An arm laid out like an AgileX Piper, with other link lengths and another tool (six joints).
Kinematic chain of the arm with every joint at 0, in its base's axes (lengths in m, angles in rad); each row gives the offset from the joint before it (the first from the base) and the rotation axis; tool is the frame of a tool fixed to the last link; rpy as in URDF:
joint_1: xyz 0 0 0.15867 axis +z
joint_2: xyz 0 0 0 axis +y
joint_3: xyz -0.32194 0 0.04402 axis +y
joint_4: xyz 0.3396 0 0.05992 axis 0.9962 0 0.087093
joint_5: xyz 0 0 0 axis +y
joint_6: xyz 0.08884 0 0.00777 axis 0.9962 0 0.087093
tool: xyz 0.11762 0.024 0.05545 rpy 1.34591 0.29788 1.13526
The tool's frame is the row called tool.
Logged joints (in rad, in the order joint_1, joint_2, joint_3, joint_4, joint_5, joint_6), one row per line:
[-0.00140, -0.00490, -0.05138, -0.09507, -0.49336, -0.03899]
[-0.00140, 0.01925, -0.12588, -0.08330, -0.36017, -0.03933]
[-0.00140, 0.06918, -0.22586, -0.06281, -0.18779, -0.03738]
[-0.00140, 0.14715, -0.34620, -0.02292, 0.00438, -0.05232]
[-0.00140, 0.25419, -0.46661, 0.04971, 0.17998, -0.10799]
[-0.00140, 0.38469, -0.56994, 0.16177, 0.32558, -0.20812]
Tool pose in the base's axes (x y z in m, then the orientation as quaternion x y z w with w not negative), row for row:
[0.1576, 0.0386, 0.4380, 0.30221, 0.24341, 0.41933, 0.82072]
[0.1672, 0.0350, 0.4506, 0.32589, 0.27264, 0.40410, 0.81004]
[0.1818, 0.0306, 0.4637, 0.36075, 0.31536, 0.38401, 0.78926]
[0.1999, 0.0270, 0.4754, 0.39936, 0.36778, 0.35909, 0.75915]
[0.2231, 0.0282, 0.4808, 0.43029, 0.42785, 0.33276, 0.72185]
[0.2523, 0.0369, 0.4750, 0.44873, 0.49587, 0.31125, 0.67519]
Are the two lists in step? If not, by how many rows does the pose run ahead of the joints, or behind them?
They are in step.
